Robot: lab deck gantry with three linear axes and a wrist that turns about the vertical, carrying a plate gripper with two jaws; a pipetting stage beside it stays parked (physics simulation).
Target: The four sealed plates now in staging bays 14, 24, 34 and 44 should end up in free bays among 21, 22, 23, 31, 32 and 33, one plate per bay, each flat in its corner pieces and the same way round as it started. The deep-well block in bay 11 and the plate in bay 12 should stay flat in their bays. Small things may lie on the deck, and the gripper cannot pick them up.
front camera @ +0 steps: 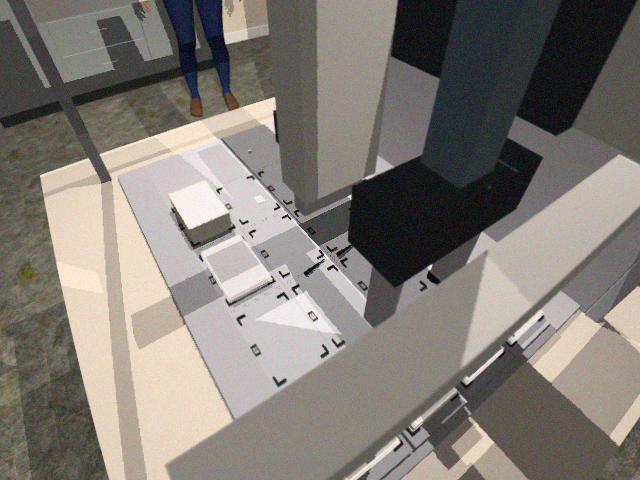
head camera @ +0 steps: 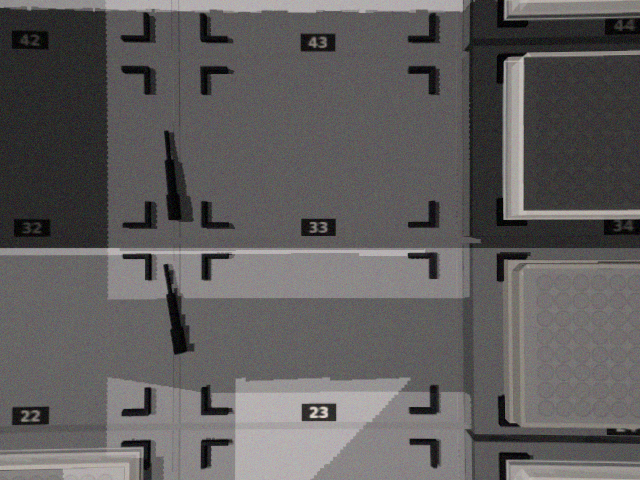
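Pixels of known places: robot's base at its link origin: (front camera: pixel 173 209).
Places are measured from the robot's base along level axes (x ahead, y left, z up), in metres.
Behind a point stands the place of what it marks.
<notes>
My gripper (front camera: pixel 414 297) {x 0.522, y 0.158, z 0.157 m} hangs over the deck in the front view, jaws wide apart with no plate between them; the front beam hides the jaw tips. In the head view, sealed plates sit at the right edge, partly cut off: bay 44 (head camera: pixel 578 7) {x 0.526, y 0.323, z 0.023 m}, bay 34 (head camera: pixel 578 134) {x 0.523, y 0.256, z 0.029 m}, bay 24 (head camera: pixel 578 341) {x 0.523, y 0.152, z 0.029 m} and bay 14 (head camera: pixel 578 471) {x 0.526, y 0.084, z 0.023 m}. Bays 23 and 33 show no plate. The tall deep-well block (front camera: pixel 201 211) {x 0.093, y 0.040, z 0.042 m} sits flat in bay 11. The plate in bay 12 (front camera: pixel 237 268) {x 0.241, y 0.042, z 0.014 m} (head camera: pixel 67 467) {x 0.258, y 0.082, z 0.014 m} lies flat beside it. The beam hides the staging plates in the front view.
A black pen-like thing (front camera: pixel 344 250) {x 0.310, y 0.232, z 0.004 m} (head camera: pixel 172 180) {x 0.309, y 0.238, z 0.005 m} lies between bays 32 and 33. Another black pen-like thing (front camera: pixel 314 267) {x 0.312, y 0.162, z 0.004 m} (head camera: pixel 175 315) {x 0.311, y 0.161, z 0.005 m} lies between bays 22 and 23. A small white square (front camera: pixel 259 198) {x 0.081, y 0.172, z 0.001 m} lies in bay 21. The parked pipetting column (front camera: pixel 341 103) {x 0.419, y 0.122, z 0.375 m} stands behind the deck.
</notes>
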